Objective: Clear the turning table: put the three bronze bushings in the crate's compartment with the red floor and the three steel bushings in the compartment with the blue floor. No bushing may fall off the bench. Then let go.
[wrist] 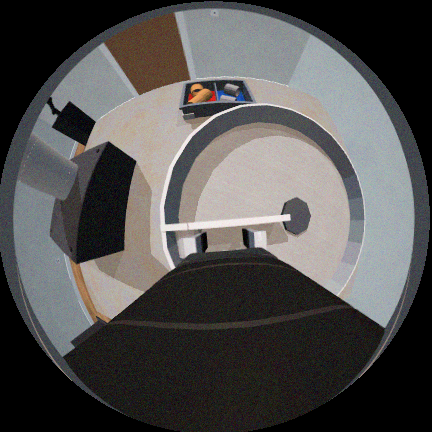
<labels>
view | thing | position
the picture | my gripper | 224, 237
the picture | crate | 213, 105
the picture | turning table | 262, 166
</labels>
